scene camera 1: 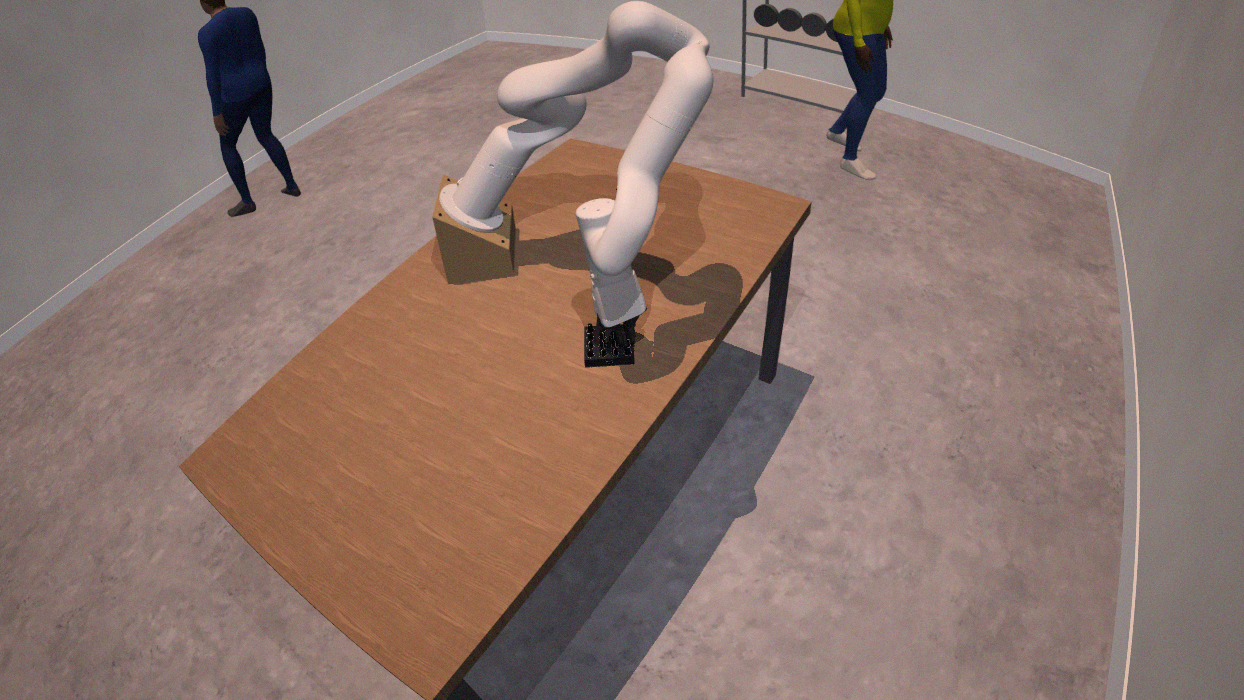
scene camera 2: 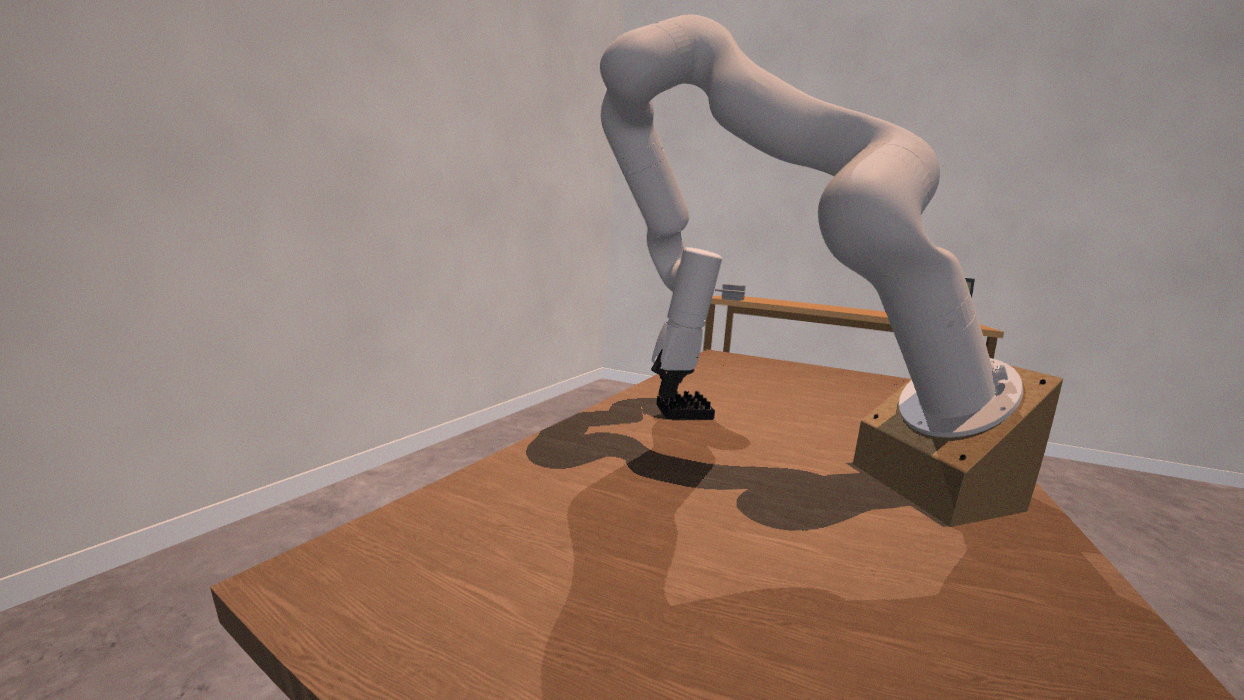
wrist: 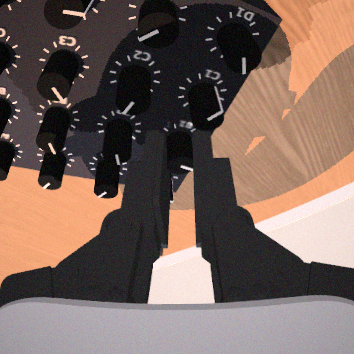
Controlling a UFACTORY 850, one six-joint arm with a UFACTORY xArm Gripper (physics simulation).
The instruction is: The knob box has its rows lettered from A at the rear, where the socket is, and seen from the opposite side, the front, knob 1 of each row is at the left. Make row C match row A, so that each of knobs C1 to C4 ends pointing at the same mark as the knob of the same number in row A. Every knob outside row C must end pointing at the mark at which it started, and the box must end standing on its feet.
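The black knob box [scene camera 1: 608, 362] [scene camera 2: 695, 415] [wrist: 100, 55] stands flat on the table. My gripper [wrist: 180, 154] [scene camera 2: 668, 398] points down at its knobs, its fingers closed in on both sides of knob B1 [wrist: 179, 147]. Knob C1 [wrist: 204, 102] stands just beyond the right fingertip. Knobs C2 [wrist: 133, 87] and C3 [wrist: 61, 70] stand farther left; C4 [wrist: 4, 57] is cut by the view's edge. Knobs A2 [wrist: 106, 175] and A3 [wrist: 52, 170] show their pointers; A1 is mostly hidden by the left finger. Knob B2 [wrist: 118, 137] stands beside that finger.
Knob D1 [wrist: 237, 45] stands past C1 at the box edge. The wooden table [scene camera 1: 417, 452] [scene camera 2: 487, 557] carries the arm's base block [scene camera 1: 476, 256] [scene camera 2: 991, 470]. The table's long edge runs near the box. Two people stand on the floor, away from the table.
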